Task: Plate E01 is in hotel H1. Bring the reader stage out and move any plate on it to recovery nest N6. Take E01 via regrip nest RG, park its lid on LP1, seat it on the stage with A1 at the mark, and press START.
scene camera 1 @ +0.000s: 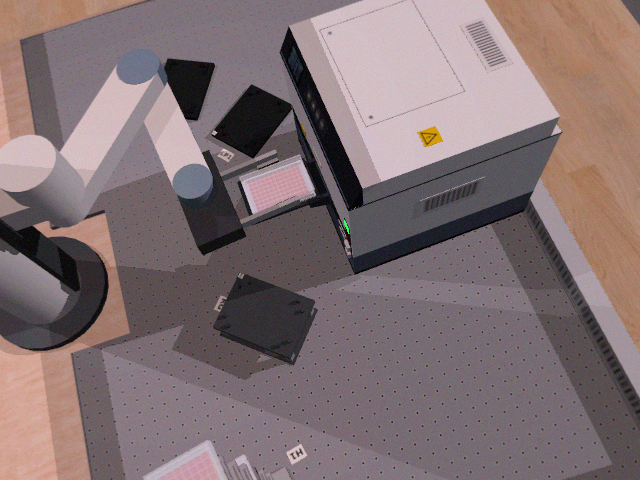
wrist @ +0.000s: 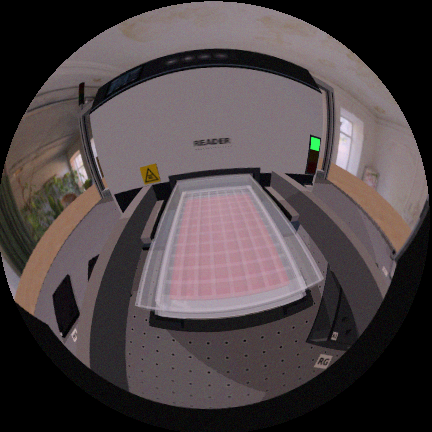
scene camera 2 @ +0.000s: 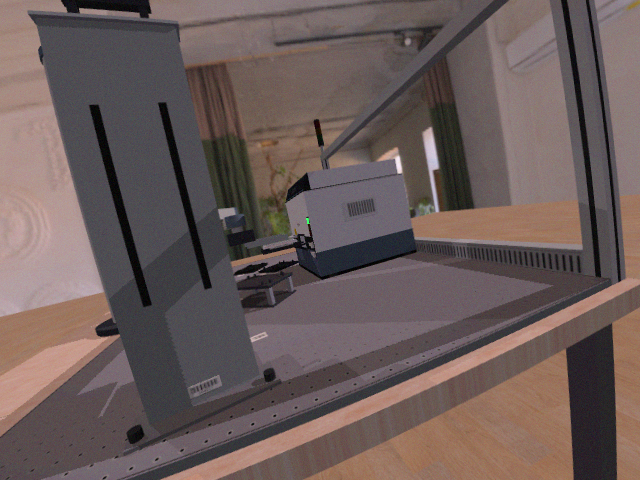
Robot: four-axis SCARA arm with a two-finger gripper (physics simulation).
Labels:
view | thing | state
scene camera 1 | my gripper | -
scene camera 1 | black N6 pad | -
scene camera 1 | black LP1 pad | -
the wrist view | my gripper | -
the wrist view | black reader stage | -
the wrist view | black N6 pad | -

